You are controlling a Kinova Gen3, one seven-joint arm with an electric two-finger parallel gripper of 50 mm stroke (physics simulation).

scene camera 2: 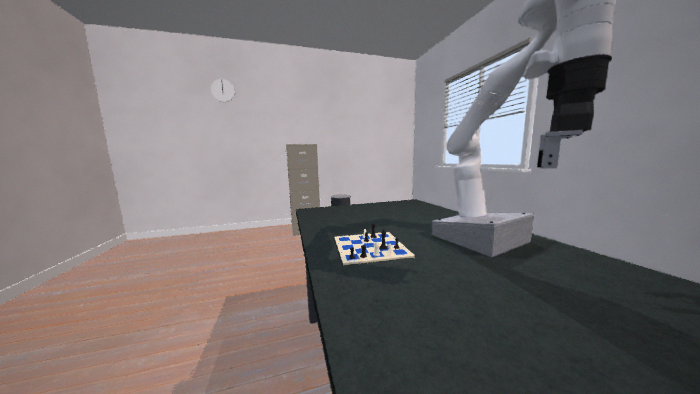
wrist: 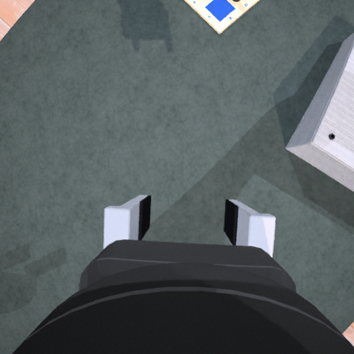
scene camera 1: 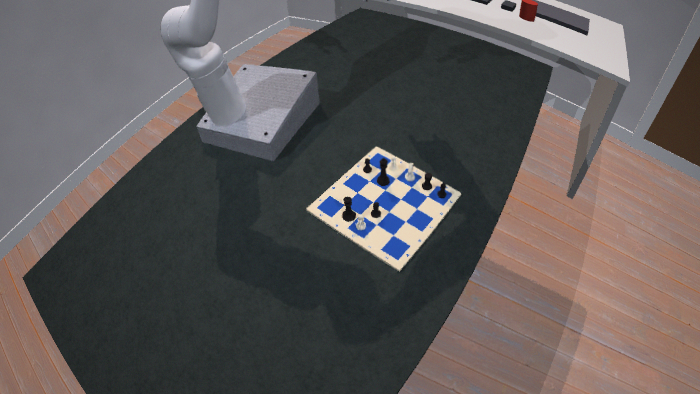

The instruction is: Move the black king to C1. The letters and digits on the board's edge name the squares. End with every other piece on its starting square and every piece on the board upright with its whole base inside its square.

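Frame: origin at the arm's base, x back, y left, z down, level; metres.
Seen in the pictures: gripper, fingertip midpoint: [scene camera 2: 546,167]; arm's base, origin of the base link: [scene camera 2: 472,215] [scene camera 1: 228,112].
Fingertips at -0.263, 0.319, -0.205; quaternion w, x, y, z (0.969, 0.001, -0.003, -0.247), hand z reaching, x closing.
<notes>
Pixels of each thing's middle, then the offset from my fingertips to it, as dx, dy, dz.
- chessboard, body centre: [scene camera 1: 387,201] [scene camera 2: 369,245] -0.167, -0.390, +0.269
- tallest black piece, body centre: [scene camera 1: 383,170] [scene camera 2: 383,239] -0.142, -0.346, +0.234
- tall black piece, body centre: [scene camera 1: 348,207] [scene camera 2: 373,230] -0.115, -0.451, +0.240
The chessboard [scene camera 1: 406,234] [scene camera 2: 345,261] [wrist: 220,30] has blue and cream squares; a corner shows at the wrist view's top. The tallest black piece [scene camera 1: 383,173] [scene camera 2: 383,241], apparently the black king, stands upright on a blue square diagonally inward from the corner nearest the robot base's side. Another tall black piece [scene camera 1: 348,210] [scene camera 2: 373,232] stands near the opposite edge. The edge labels are too small to read, so I cannot tell which square is C1. My gripper [scene camera 2: 548,159] [wrist: 187,213] is open and empty, pointing down high above the dark mat, well away from the board.
Smaller black pieces [scene camera 1: 367,166] [scene camera 1: 376,210] [scene camera 1: 427,181] [scene camera 1: 442,190] and white pieces [scene camera 1: 361,223] [scene camera 1: 410,173] [scene camera 1: 393,163] stand on the board. The grey robot base [scene camera 1: 285,100] [scene camera 2: 510,232] [wrist: 335,100] is beside it. A white desk [scene camera 1: 600,50] stands beyond.
</notes>
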